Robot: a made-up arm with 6 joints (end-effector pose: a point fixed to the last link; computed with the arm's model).
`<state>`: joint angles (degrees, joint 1 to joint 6).
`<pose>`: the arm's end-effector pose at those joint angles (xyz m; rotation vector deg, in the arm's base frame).
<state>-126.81 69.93 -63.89 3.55 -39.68 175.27</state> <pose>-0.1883 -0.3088 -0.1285 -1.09 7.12 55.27</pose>
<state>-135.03 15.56 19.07 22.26 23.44 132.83</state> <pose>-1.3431 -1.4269 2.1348 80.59 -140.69 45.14</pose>
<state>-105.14 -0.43 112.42 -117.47 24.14 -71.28</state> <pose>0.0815 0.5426 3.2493 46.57 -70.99 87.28</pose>
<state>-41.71 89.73 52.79 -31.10 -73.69 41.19</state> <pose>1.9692 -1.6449 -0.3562 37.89 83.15 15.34</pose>
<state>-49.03 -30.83 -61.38 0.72 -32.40 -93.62</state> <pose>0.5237 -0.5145 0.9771 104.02 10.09 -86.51</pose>
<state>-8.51 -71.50 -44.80 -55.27 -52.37 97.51</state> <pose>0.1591 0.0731 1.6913 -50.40 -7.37 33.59</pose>
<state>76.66 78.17 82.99 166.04 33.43 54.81</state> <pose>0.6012 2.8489 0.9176 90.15 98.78 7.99</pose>
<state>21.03 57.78 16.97 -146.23 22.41 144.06</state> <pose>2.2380 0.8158 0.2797 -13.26 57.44 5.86</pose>
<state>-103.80 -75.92 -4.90 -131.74 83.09 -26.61</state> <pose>0.0737 0.7539 2.2003 -40.47 165.75 -16.02</pose>
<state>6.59 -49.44 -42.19 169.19 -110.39 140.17</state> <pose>0.4028 0.0378 1.8697 39.32 -114.88 34.99</pose>
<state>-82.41 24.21 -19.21 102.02 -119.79 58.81</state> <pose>0.1041 -1.7240 0.9789 -12.27 -151.45 -9.39</pose>
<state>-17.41 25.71 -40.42 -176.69 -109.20 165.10</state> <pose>1.4343 -0.4316 0.6159 7.47 -43.99 -7.56</pose>
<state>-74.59 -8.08 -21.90 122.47 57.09 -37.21</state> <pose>0.4737 -1.2579 1.5514 -51.80 38.56 4.05</pose>
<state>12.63 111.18 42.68 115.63 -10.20 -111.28</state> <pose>1.9154 0.4381 -1.3561 -16.35 62.83 5.67</pose>
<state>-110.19 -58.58 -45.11 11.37 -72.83 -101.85</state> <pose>-0.1000 -0.3496 1.5494 -102.21 65.58 132.12</pose>
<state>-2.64 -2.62 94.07 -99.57 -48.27 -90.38</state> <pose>-0.2493 0.1354 3.3496 90.76 48.93 107.43</pose>
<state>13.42 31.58 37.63 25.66 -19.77 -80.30</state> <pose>2.2569 0.5799 1.8870 53.48 13.13 -1.13</pose>
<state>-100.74 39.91 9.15 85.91 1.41 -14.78</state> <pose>-0.4140 -2.3012 0.8701 -25.71 73.91 -65.86</pose>
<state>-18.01 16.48 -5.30 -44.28 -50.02 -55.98</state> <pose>1.8213 -0.4612 1.3190 105.65 57.98 -35.07</pose>
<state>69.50 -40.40 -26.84 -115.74 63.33 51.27</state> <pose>0.3106 0.5418 1.9317 60.79 21.00 2.66</pose>
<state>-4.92 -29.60 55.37 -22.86 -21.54 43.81</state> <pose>-0.4598 0.0640 3.2467 -27.37 -64.55 -9.77</pose>
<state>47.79 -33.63 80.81 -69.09 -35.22 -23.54</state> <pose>-0.9610 -0.8868 3.0130 63.63 -39.44 127.08</pose>
